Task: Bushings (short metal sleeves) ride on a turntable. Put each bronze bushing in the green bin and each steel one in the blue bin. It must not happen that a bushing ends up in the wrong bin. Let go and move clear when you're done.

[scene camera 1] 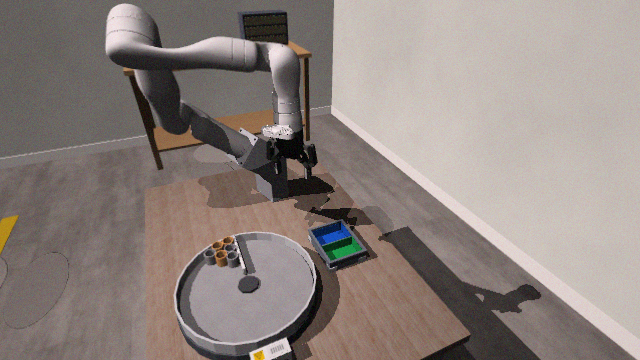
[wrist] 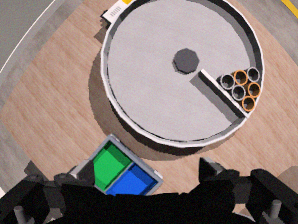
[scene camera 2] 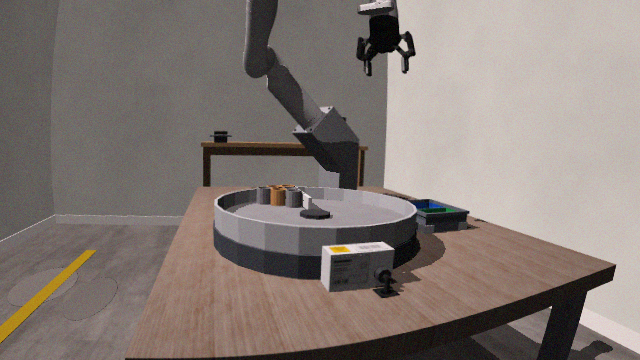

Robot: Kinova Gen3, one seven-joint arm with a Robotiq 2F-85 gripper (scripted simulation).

Scene:
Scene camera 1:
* my gripper: 293, 175
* turntable: 215, 303
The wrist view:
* my gripper: 146, 171
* turntable: 153, 63
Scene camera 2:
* my gripper: 386, 74
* turntable: 330, 213

